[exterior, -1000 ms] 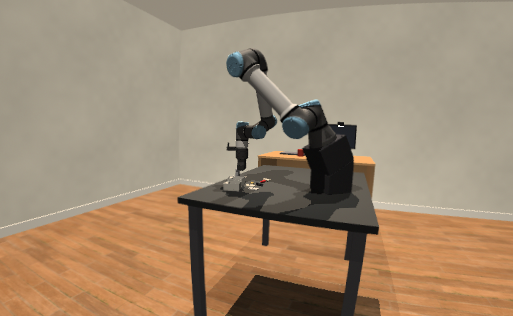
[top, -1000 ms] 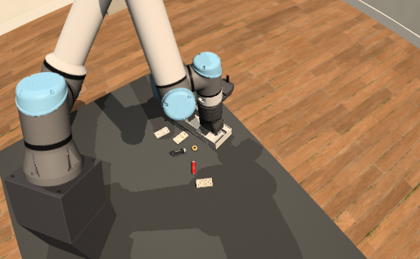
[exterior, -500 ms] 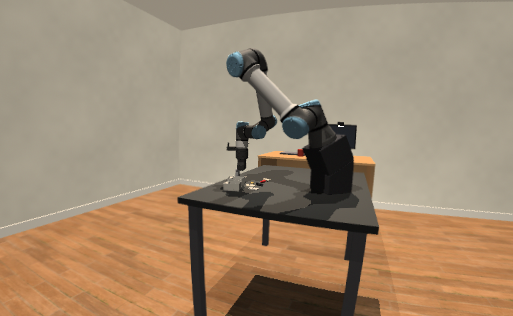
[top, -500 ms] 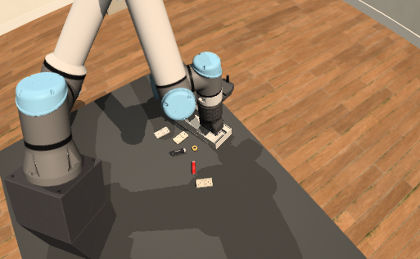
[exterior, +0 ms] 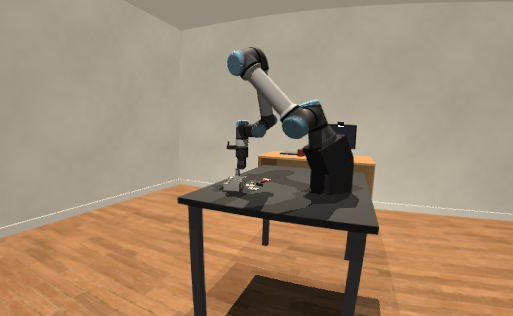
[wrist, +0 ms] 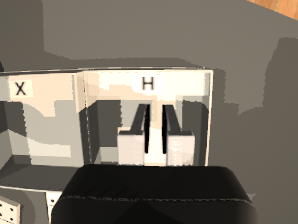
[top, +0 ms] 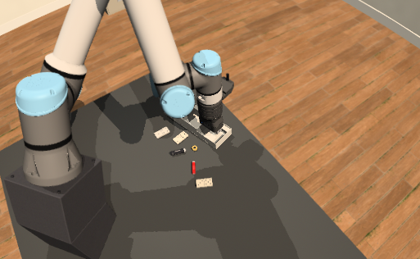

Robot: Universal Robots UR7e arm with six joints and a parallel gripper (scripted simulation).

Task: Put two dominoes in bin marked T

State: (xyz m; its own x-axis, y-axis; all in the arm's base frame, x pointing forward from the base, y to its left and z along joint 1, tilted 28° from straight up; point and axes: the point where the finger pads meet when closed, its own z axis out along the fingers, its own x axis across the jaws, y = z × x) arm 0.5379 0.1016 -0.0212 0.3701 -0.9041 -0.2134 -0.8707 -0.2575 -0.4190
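The yellow nut is 90 mm behind my hand, 20 mm to the right of it and 40 mm below it. Also, from my hand: black cylinder (150 mm behind, 10 mm to the right, 30 mm below); red cylinder (130 mm behind, 90 mm to the right, 40 mm below).
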